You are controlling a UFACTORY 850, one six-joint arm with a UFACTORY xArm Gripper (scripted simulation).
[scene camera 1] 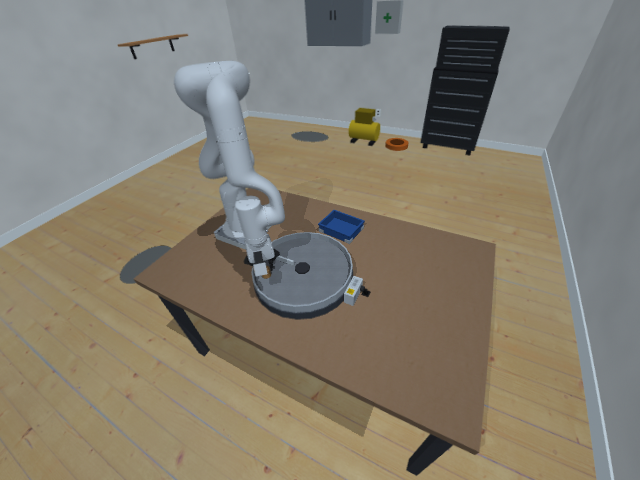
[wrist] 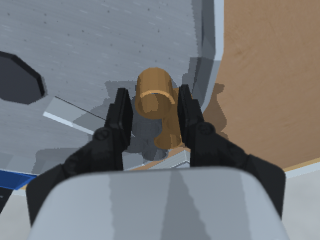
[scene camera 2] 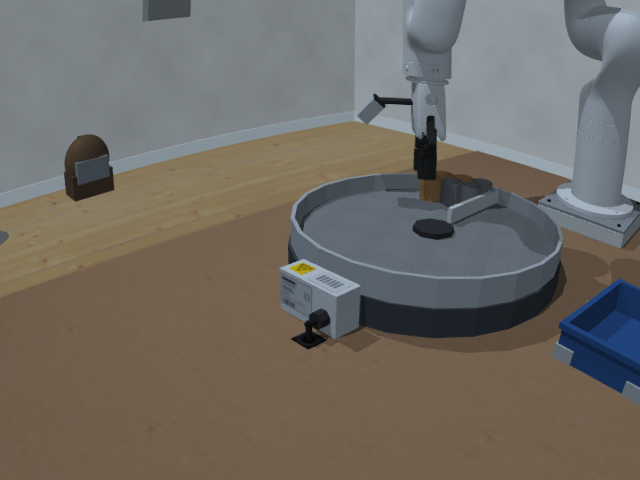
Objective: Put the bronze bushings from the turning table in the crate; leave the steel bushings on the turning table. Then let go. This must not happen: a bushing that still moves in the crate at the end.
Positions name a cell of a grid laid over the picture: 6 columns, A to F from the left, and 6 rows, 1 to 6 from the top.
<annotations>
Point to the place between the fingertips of my gripper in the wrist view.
C3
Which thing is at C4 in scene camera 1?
My gripper.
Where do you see a grey turning table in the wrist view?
B2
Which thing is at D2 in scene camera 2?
My gripper.
</annotations>
